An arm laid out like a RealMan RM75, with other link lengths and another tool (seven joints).
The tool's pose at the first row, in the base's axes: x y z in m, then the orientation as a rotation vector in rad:
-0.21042, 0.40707, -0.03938, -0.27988, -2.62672, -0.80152
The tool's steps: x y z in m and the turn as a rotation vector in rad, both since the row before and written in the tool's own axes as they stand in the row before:
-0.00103, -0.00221, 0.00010, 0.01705, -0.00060, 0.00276
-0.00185, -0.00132, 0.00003, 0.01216, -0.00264, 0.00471
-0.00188, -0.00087, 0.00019, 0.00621, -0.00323, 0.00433
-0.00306, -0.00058, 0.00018, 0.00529, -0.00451, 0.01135
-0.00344, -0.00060, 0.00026, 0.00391, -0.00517, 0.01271
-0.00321, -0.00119, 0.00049, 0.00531, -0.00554, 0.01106
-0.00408, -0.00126, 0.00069, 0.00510, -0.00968, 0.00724
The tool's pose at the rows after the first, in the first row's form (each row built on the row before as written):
-0.21016, 0.40524, -0.04097, -0.27905, -2.63187, -0.77788
-0.20887, 0.40402, -0.04239, -0.28301, -2.63657, -0.76023
-0.20748, 0.40324, -0.04372, -0.28838, -2.64004, -0.75067
-0.20493, 0.40257, -0.04539, -0.30369, -2.64201, -0.74013
-0.20208, 0.40185, -0.04729, -0.32144, -2.64362, -0.73099
-0.19970, 0.40074, -0.04954, -0.33682, -2.64644, -0.72047
-0.19663, 0.39952, -0.05233, -0.34916, -2.65435, -0.71144

